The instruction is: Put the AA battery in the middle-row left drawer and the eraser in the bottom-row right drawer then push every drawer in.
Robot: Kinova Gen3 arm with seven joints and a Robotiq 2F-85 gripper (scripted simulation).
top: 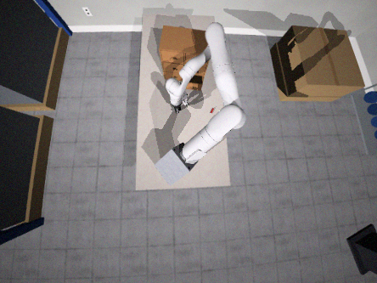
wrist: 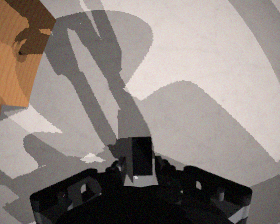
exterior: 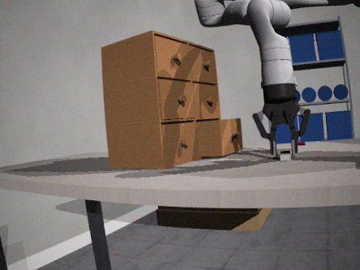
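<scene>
Now: hand 2 cm above the eraser and 1 cm to the right of it. Also, from my hand: red AA battery: 29 cm ahead, 11 cm to the right, 10 cm above.
</scene>
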